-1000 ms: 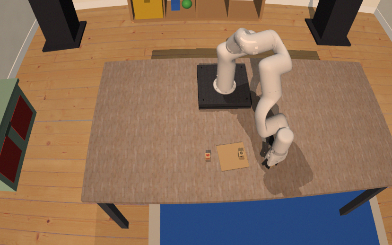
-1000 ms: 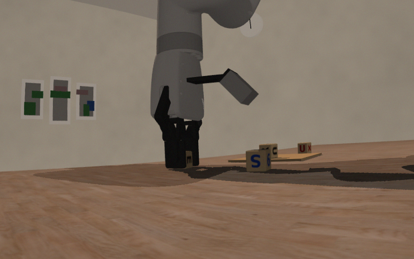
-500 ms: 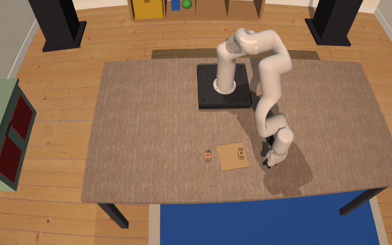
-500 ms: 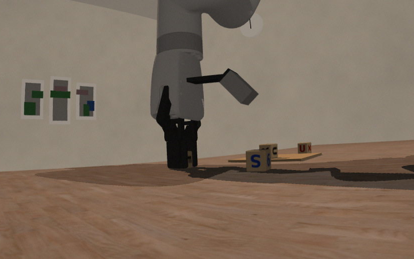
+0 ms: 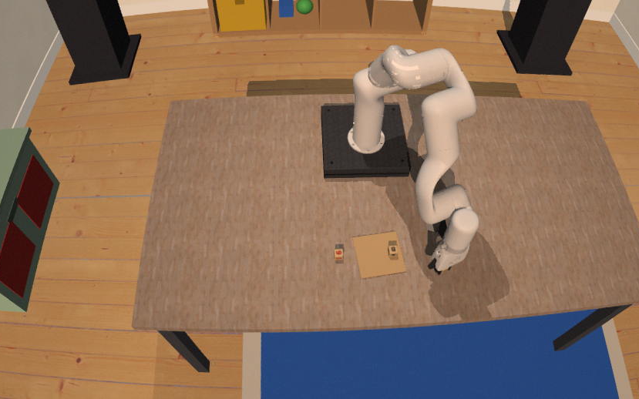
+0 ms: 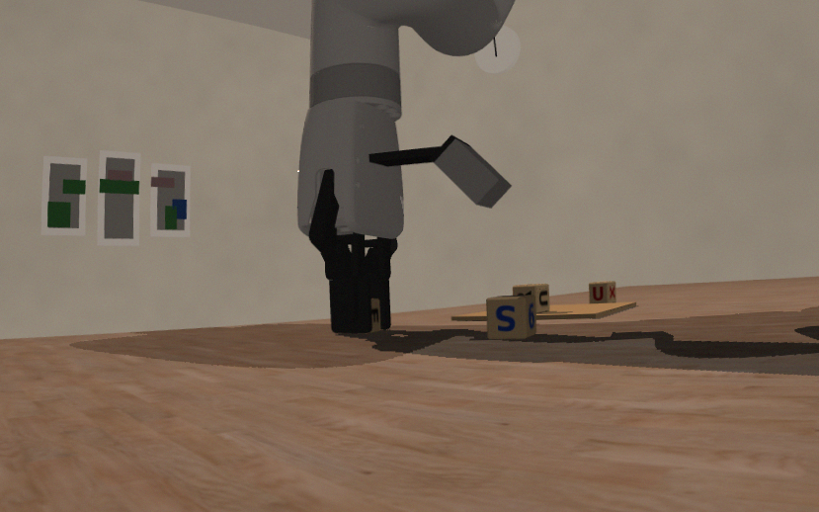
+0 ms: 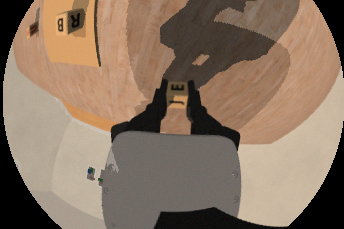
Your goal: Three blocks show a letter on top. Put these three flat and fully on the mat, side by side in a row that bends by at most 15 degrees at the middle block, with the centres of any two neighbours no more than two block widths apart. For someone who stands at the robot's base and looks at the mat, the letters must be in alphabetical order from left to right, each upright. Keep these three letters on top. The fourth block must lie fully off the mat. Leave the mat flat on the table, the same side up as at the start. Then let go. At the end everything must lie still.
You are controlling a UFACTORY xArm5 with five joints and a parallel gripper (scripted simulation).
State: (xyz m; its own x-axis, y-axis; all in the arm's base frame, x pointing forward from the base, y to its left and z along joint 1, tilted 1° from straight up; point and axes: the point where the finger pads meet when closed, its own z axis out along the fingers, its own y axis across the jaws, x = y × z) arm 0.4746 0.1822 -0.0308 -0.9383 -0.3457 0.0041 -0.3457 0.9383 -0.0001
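My gripper is now 19 cm to the left of the tan mat, 6 cm past it and 2 cm above it. From my hand the other things lie so: letter block (31 cm to the right, 7 cm behind, 1 cm below).
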